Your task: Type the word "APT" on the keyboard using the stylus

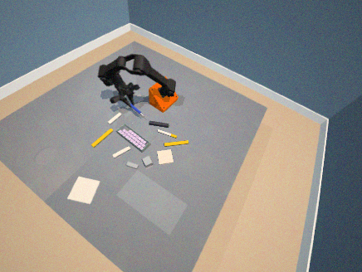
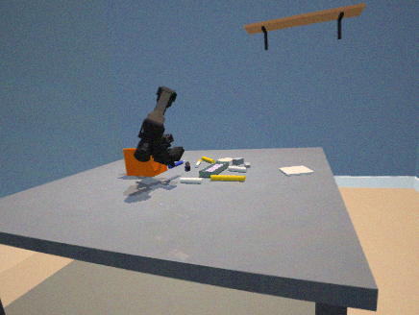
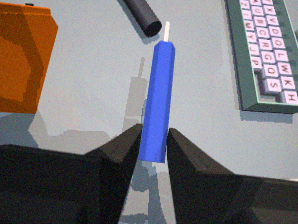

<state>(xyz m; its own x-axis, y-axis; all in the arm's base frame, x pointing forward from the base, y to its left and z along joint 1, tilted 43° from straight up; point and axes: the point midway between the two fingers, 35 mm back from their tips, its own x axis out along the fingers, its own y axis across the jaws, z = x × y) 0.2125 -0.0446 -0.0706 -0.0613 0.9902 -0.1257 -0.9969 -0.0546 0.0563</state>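
Right now my gripper tip is 6 cm to the right of the blue stylus. Round my gripper tip: grey tile 8 cm behind, 8 cm to the right, 6 cm below; then stylus tip 9 cm to the left; then dark bar 5 cm behind, 18 cm to the left, 5 cm below.
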